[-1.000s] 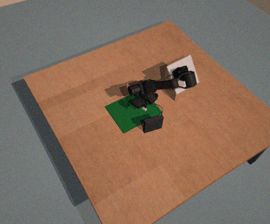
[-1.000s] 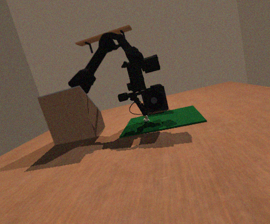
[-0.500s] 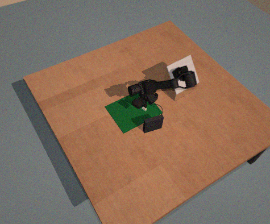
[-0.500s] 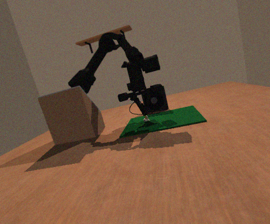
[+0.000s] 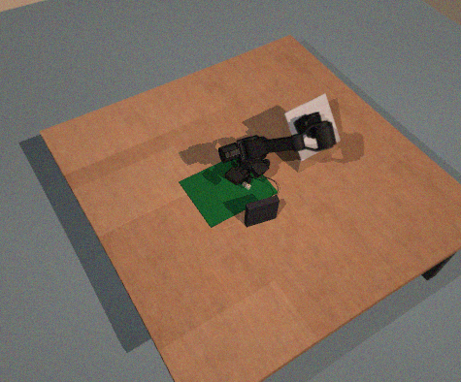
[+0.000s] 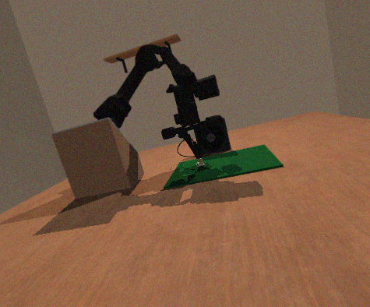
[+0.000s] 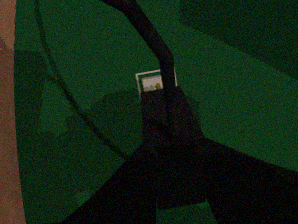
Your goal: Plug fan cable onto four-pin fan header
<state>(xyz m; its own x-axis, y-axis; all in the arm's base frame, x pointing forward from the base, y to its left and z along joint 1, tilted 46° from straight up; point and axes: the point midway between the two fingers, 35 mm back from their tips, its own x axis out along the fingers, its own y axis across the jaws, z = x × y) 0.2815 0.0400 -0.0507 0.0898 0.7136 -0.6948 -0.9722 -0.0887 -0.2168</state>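
Right now my gripper tip is 10 mm to the right of the black plug and 10 mm below it. The rest, counted from my gripper tip: green board (60 mm ahead, 30 mm to the right, 60 mm below); then dark square fan (50 mm ahead, 150 mm to the left, 20 mm above).
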